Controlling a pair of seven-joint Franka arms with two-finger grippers.
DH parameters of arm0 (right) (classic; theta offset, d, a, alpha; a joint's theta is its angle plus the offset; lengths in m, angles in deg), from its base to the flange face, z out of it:
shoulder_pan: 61.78 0.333 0 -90
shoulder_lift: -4.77 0 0 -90
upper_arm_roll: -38.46 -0.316 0.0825 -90
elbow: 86.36 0 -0.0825 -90
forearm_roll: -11.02 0.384 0 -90
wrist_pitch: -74.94 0 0.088 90
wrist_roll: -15.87 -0.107 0 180
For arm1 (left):
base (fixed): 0 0 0 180
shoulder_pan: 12.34 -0.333 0 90
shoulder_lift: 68.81 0 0 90
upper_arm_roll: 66.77 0.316 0.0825 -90
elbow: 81.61 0 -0.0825 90
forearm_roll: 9.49 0.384 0 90
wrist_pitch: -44.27 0 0.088 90
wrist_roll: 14.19 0.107 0 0
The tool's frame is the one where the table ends.
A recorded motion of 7 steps. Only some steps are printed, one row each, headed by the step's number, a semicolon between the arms.
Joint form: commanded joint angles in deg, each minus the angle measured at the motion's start. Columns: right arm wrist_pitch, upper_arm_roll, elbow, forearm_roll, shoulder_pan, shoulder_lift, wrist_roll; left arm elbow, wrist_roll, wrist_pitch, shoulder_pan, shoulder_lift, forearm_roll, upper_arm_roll.
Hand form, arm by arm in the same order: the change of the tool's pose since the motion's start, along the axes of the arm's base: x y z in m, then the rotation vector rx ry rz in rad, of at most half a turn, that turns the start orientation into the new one. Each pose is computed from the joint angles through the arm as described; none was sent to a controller.
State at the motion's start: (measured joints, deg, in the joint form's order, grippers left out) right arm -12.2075 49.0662 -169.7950 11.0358 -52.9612 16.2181 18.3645; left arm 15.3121 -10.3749 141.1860 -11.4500 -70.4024 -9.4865 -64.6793
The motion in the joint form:
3: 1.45 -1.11 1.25 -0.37 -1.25 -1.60 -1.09; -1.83 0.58 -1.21 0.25 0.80 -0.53 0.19
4: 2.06 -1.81 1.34 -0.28 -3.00 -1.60 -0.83; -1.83 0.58 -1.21 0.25 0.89 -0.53 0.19
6: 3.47 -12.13 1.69 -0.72 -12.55 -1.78 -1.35; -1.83 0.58 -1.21 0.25 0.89 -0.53 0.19
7: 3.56 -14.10 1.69 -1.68 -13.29 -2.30 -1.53; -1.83 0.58 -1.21 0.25 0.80 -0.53 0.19
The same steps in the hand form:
3: -0.0083 -0.0039 0.0245 -0.0011 -0.0240 -0.0215; 0.0032 -0.0015 0.0057 -0.0086 0.0029 -0.0105
4: -0.0097 -0.0152 0.0242 0.0031 -0.0146 -0.0359; 0.0037 -0.0015 0.0048 -0.0085 0.0045 -0.0105
6: -0.0127 -0.0172 0.0260 0.0254 0.0019 -0.0344; 0.0037 -0.0015 0.0048 -0.0085 0.0045 -0.0105
7: -0.0149 -0.0080 0.0314 0.0133 -0.0055 -0.0161; 0.0032 -0.0015 0.0057 -0.0086 0.0029 -0.0105

